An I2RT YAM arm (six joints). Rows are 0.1 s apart.
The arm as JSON. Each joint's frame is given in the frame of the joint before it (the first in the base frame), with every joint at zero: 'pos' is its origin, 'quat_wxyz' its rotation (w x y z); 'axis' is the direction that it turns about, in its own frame. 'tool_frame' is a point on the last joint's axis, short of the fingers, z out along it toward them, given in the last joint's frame.
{
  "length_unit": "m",
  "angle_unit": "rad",
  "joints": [
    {
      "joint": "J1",
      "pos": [
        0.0,
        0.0,
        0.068
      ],
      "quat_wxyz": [
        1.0,
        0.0,
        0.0,
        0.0
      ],
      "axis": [
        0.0,
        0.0,
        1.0
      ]
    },
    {
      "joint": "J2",
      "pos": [
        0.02,
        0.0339,
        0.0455
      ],
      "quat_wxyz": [
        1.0,
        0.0,
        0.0,
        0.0
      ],
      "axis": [
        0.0,
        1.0,
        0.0
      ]
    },
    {
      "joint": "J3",
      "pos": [
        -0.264,
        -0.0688,
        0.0
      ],
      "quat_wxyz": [
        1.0,
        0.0,
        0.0,
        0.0
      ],
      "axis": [
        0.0,
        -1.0,
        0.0
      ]
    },
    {
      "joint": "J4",
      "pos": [
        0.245,
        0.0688,
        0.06
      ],
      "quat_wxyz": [
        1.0,
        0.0,
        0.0,
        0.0
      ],
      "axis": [
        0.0,
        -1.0,
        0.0
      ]
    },
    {
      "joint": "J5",
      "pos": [
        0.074,
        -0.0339,
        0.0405
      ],
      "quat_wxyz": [
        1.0,
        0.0,
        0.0,
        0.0
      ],
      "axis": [
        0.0,
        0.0,
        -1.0
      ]
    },
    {
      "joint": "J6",
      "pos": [
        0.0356,
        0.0,
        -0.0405
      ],
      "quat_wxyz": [
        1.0,
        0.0,
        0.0,
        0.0
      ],
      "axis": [
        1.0,
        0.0,
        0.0
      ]
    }
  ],
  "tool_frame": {
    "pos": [
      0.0,
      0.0,
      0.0
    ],
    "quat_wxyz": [
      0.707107,
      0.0,
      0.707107,
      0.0
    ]
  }
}
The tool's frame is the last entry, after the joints.
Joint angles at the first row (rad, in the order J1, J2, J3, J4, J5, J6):
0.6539 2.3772 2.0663 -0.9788 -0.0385 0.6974
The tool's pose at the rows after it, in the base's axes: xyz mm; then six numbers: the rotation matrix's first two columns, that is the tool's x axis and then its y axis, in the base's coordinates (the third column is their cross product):
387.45 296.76 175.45 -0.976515 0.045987 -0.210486 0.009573 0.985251 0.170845
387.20 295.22 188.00 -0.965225 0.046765 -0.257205 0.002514 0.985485 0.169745
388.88 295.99 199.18 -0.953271 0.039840 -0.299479 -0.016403 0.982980 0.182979
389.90 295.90 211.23 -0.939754 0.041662 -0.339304 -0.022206 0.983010 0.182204
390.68 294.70 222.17 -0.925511 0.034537 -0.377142 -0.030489 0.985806 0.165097
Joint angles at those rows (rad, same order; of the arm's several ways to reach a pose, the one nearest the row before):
0.6536 2.3569 2.0410 -0.9803 0.0000 0.6819
0.6536 2.3282 2.0363 -0.9670 0.0294 0.6742
0.6536 2.3124 2.0472 -0.9493 0.0411 0.6583
0.6540 2.2984 2.0656 -0.9479 0.0657 0.6511
0.6535 2.2872 2.0858 -0.9562 0.0992 0.6348

